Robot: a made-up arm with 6 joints.
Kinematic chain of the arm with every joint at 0, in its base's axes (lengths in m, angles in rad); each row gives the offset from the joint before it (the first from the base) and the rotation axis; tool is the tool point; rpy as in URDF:
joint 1: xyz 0 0 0.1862 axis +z
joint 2: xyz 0 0 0 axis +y
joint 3: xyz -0.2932 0 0.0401 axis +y
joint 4: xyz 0.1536 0 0.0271 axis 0.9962 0 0.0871
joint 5: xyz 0 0 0 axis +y
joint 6: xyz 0.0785 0 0.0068 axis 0.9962 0 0.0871
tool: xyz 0 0 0 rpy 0 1.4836 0
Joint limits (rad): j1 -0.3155..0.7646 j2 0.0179..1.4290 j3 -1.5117..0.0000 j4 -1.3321..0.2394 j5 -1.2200..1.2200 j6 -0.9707..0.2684
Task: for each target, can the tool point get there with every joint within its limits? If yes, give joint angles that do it. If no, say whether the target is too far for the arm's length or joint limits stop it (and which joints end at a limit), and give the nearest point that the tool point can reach.
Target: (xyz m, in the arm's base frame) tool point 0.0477 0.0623 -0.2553
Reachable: no: joint limits stop it (at a limit: joint 1, joint 2, joint 3, joint 5) | nearest point -0.0979 0.0429 0.1847 | short by 0.464 m
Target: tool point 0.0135 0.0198 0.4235
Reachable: yes | joints 0.5372 0.6474 -0.5305 -0.4364 -0.3094 0.1408
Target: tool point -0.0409 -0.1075 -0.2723
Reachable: no: joint limits stop it (at a limit: joint 1, joint 2, joint 3, joint 5) | nearest point -0.0720 -0.0785 0.1842 | short by 0.459 m
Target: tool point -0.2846 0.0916 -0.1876
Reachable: no: joint limits stop it (at a limit: joint 2, joint 3, joint 5) | nearest point -0.1012 0.0326 0.1839 | short by 0.419 m
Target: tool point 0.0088 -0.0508 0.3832
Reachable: yes | joints 0.2209 0.6383 -0.5644 -1.0985 0.8237 -0.1156
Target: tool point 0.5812 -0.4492 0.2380
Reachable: no: too far | nearest point 0.1941 -0.0939 0.4063 | short by 0.552 m
